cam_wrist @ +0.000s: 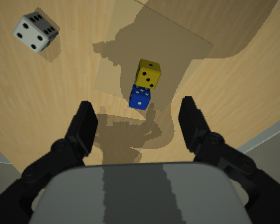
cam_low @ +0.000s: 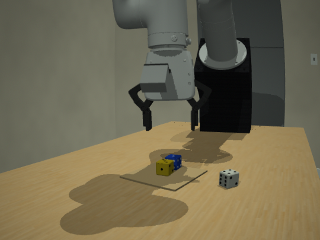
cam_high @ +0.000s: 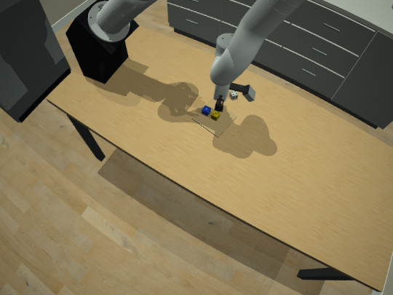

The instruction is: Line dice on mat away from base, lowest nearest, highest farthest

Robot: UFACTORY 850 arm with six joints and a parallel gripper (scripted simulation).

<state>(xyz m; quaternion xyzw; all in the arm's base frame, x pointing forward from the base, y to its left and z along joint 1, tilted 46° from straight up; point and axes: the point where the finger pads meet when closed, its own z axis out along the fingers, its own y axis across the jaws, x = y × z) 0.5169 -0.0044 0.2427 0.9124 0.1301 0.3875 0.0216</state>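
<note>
My hand is 1 cm short of the white die, 13 cm to the right of it and 10 cm above it. Also, from my hand: tan mat 1 cm behind, 2 cm to the right, 11 cm below; blue die 5 cm behind, 2 cm to the right, 9 cm below; yellow die 1 cm behind, 2 cm to the right, 9 cm below.
</note>
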